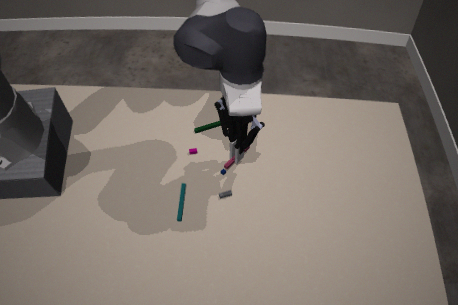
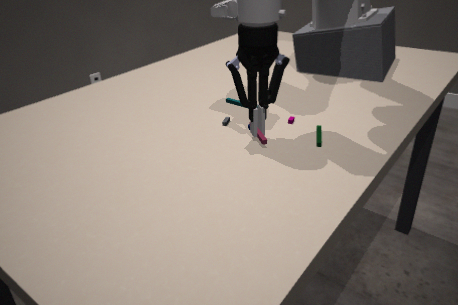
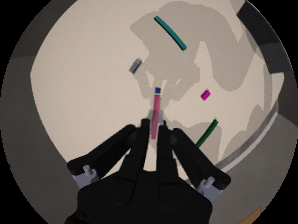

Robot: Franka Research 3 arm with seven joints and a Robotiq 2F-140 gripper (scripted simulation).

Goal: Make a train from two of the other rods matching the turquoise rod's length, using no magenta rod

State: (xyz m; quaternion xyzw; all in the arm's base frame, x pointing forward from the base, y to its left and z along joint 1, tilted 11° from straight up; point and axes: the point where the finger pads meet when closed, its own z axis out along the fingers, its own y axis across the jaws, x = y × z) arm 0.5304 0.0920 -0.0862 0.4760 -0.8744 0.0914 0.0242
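Now: hand 40 mm to the left of the blue rod, 40 mm above it and 30 mm past it. The rest, counted from my hand: pink rod (30 mm below); magenta rod (110 mm behind, 40 mm below, 10 mm to the left); grey rod (110 mm to the right, 40 mm below, 10 mm behind).
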